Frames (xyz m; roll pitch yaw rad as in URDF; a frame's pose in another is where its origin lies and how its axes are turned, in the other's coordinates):
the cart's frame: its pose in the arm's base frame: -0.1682 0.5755 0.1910 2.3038 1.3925 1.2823
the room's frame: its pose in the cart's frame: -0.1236 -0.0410 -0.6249 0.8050 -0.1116 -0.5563
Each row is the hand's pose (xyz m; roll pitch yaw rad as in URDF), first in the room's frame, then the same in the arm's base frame.
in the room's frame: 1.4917 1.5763 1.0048 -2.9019 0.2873 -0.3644
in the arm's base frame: 0.2630 -0.5821 -1.1619 1.9077 0.9226 2.8874
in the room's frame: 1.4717 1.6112 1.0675 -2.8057 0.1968 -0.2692
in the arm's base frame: 0.2931 -0.6452 -1.1363 2.1303 0.9997 3.0692
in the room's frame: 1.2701 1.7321 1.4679 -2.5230 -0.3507 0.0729
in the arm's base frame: 0.4161 -1.0087 -0.8750 -2.8941 0.8920 -2.0867
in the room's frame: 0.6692 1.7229 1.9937 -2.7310 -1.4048 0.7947
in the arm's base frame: 0.5379 -1.3739 -0.1753 -2.2651 -0.1382 -1.6464
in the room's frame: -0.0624 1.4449 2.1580 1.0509 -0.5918 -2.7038
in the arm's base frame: 0.5083 -1.3058 0.6209 -1.7069 -1.2448 -2.0537
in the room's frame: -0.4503 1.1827 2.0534 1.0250 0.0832 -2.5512
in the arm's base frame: 0.4142 -1.0614 1.0228 0.3907 -1.1106 2.0809
